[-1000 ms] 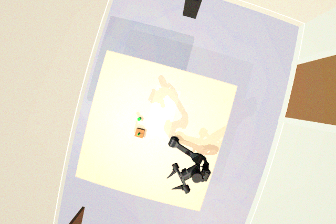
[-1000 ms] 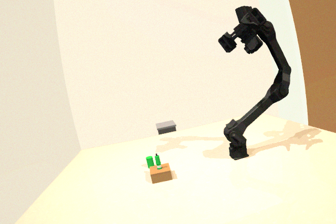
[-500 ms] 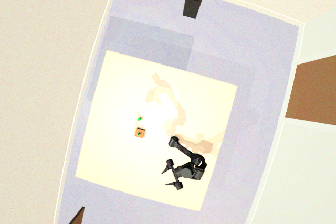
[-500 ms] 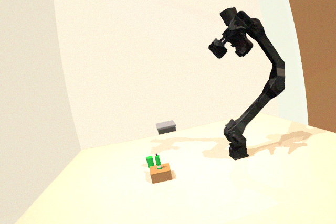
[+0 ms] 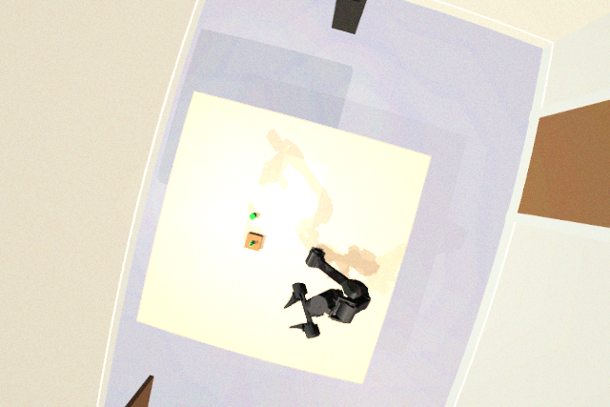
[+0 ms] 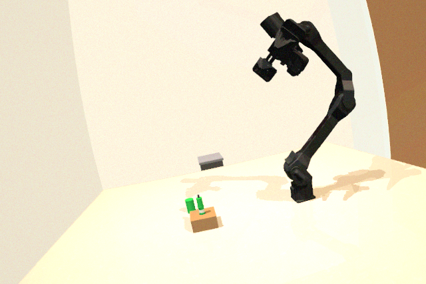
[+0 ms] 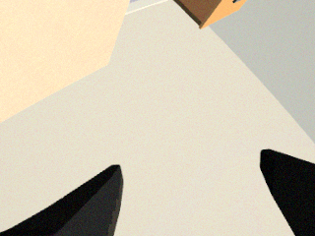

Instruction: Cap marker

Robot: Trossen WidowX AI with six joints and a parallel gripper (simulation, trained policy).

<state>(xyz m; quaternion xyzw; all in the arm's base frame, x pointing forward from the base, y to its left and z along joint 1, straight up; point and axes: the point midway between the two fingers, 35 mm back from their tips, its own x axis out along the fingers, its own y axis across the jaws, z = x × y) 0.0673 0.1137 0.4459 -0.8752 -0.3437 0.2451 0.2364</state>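
Now: the green cap 27 cm ahead of my gripper tip, 25 cm to the right of it and 41 cm below it. Round my gripper tip: holder block (24 cm ahead, 12 cm to the right, 42 cm below).
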